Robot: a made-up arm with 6 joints.
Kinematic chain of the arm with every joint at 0, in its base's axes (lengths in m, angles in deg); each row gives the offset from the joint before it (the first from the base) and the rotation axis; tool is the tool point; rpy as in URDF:
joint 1: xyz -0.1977 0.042 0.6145 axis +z
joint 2: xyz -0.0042 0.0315 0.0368 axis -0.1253 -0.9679 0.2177
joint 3: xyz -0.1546 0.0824 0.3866 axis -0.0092 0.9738 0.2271
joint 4: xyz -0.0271 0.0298 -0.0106 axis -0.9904 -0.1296 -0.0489
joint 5: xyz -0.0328 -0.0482 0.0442 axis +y
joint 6: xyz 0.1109 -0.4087 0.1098 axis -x
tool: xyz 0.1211 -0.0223 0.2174 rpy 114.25 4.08 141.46
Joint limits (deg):
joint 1: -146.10..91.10
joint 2: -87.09..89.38
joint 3: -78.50..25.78
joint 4: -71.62..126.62
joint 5: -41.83..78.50
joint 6: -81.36..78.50
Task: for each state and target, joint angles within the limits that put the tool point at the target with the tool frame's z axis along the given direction. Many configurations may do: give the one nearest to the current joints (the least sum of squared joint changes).
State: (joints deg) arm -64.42 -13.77 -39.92 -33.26 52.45 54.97
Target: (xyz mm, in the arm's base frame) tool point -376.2 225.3 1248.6 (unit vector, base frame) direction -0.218 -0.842 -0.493
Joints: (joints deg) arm -78.60 6.09 -61.31 10.25 41.68 69.46
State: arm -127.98 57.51 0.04 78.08 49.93 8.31
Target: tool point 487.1 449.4 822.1 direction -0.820 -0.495 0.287
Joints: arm -134.11 89.22 25.78 56.36 12.65 30.52
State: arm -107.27 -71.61 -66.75 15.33 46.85 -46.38
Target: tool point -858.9 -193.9 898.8 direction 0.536 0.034 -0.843
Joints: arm -102.07 -83.43 -55.11 17.17 78.50 -18.89
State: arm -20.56 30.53 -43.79 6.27 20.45 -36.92
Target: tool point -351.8 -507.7 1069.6 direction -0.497 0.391 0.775
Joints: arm 0.78 25.18 -68.85 -25.64 17.95 -67.54
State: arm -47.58 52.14 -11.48 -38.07 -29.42 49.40
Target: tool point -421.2 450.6 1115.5 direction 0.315 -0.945 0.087
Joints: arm -90.02 38.83 -8.13 -19.89 -15.89 59.80
